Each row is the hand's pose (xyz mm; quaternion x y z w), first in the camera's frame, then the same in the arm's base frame.
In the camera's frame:
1: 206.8 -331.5 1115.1 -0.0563 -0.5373 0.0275 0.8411
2: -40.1 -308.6 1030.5 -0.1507 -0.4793 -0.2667 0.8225
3: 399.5 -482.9 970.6 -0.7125 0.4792 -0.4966 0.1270
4: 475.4 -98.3 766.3 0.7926 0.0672 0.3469 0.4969
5: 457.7 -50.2 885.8 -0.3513 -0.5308 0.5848 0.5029
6: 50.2 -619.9 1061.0 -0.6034 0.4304 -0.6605 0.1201
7: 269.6 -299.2 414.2 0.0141 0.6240 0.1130 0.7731
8: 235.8 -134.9 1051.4 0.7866 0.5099 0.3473 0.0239
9: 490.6 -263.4 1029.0 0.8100 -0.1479 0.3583 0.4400
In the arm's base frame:
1: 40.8 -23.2 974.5 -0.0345 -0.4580 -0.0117 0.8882
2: -215.4 18.2 938.2 -0.1542 -0.3877 -0.2929 0.8603
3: 195.2 -170.7 786.5 -0.7356 0.5272 -0.4139 0.0980
4: 256.8 225.7 600.9 0.8414 0.0766 0.2627 0.4660
5: 263.6 264.4 724.9 -0.2909 -0.4963 0.5788 0.5780
6: -140.2 -298.5 928.5 -0.6435 0.4816 -0.5886 0.0867
7: -20.1 64.9 278.2 0.0719 0.6857 0.1151 0.7151
8: 69.9 176.5 921.3 -0.8286 -0.4743 -0.2940 0.0443
9: 308.4 38.6 843.5 0.8517 -0.1435 0.2654 0.4285

